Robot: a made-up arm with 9 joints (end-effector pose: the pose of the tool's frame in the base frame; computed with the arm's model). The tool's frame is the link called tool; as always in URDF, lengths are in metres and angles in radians.
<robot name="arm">
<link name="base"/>
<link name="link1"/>
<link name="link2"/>
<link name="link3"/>
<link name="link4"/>
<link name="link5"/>
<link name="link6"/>
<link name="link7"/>
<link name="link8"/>
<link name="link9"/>
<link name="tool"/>
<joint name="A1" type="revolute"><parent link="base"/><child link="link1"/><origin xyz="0.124 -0.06 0.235" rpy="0 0 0"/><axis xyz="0.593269 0.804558 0.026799"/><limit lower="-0.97" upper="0.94" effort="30" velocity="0.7"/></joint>
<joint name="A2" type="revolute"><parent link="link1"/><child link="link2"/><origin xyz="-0.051 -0.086 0.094" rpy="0 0 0"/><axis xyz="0.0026 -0.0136 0.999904"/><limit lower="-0.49" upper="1.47" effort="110" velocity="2.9"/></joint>
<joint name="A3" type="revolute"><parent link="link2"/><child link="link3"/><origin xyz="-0.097 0.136 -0.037" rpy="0 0 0"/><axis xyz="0 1 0"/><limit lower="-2.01" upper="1.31" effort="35" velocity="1.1"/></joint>
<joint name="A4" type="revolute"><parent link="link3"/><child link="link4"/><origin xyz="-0.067 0.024 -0.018" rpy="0 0 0"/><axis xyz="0.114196 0.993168 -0.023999"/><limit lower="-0.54" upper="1.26" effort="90" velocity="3"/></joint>
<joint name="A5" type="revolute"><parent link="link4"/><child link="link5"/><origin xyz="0.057 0.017 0.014" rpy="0 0 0"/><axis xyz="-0.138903 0.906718 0.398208"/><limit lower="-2.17" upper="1.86" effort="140" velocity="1.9"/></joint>
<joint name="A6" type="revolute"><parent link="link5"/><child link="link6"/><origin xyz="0.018 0.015 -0.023" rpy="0 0 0"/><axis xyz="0.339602 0.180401 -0.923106"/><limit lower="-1.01" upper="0.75" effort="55" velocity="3"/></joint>
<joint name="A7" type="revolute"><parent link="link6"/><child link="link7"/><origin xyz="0.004 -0.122 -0.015" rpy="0 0 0"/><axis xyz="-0.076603 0.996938 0.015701"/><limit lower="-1.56" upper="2.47" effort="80" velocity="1.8"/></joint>
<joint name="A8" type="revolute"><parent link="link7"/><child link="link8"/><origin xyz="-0.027 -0.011 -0.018" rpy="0 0 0"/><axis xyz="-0.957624 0.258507 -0.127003"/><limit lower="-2.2" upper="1.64" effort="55" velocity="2.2"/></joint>
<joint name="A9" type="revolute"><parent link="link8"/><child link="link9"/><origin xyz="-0.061 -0.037 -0.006" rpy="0 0 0"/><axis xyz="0 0 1"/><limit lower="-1.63" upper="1.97" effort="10" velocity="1.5"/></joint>
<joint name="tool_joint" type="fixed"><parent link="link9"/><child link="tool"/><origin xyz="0.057 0.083 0.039" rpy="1.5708 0 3.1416"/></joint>
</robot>
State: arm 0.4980 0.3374 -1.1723 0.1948 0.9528 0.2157 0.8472 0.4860 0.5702
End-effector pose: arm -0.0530 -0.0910 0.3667 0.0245 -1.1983 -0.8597
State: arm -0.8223 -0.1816 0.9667 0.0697 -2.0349 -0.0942 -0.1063 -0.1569 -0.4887
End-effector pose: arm -0.0581 -0.0525 0.1496 -0.6438 0.6854 0.7273
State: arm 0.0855 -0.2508 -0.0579 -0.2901 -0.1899 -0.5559 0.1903 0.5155 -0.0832
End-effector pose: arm 0.0427 -0.0282 0.3073 -0.1159 2.6967 1.0409
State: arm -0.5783 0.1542 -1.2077 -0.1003 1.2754 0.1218 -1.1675 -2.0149 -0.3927
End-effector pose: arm 0.0007 -0.1235 0.2580 1.6460 -0.1144 -1.5513
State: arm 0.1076 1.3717 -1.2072 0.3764 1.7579 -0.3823 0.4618 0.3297 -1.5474
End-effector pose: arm 0.0060 -0.0241 0.2594 1.6580 -2.5918 -0.4629
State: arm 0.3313 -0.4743 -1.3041 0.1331 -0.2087 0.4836 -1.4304 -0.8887 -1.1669
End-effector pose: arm 0.0491 -0.1216 0.2270 -1.2734 -0.4218 1.1010
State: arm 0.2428 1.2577 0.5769 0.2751 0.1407 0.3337 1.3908 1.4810 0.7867
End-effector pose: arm -0.0717 -0.2421 0.3766 -0.2831 -0.0187 1.2909
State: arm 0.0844 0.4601 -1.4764 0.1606 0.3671 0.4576 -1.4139 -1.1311 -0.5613
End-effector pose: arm 0.0042 -0.1337 0.2264 -1.9484 -0.7672 1.5472
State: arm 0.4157 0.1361 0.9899 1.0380 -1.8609 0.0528 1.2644 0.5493 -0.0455
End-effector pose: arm -0.1135 -0.0757 0.3735 -1.5190 -1.1116 -0.4510
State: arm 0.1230 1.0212 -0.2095 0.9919 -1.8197 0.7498 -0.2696 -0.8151 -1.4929
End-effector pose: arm -0.1079 -0.1998 0.0380 1.2091 -0.8815 2.1421
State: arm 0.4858 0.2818 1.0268 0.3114 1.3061 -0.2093 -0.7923 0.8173 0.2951
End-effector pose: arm -0.0941 -0.1342 0.3933 0.0229 -0.2090 -0.6632
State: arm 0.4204 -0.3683 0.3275 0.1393 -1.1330 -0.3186 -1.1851 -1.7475 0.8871
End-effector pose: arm -0.0118 -0.0885 0.1763 -2.7907 0.5082 0.6010
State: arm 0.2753 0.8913 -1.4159 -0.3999 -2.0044 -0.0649 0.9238 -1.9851 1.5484
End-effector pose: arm 0.0108 -0.0038 0.3360 -0.8792 -1.0335 -1.2480
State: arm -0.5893 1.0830 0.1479 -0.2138 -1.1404 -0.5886 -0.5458 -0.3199 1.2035
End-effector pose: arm 0.0145 -0.2173 0.1797 2.9029 -0.4288 0.7506
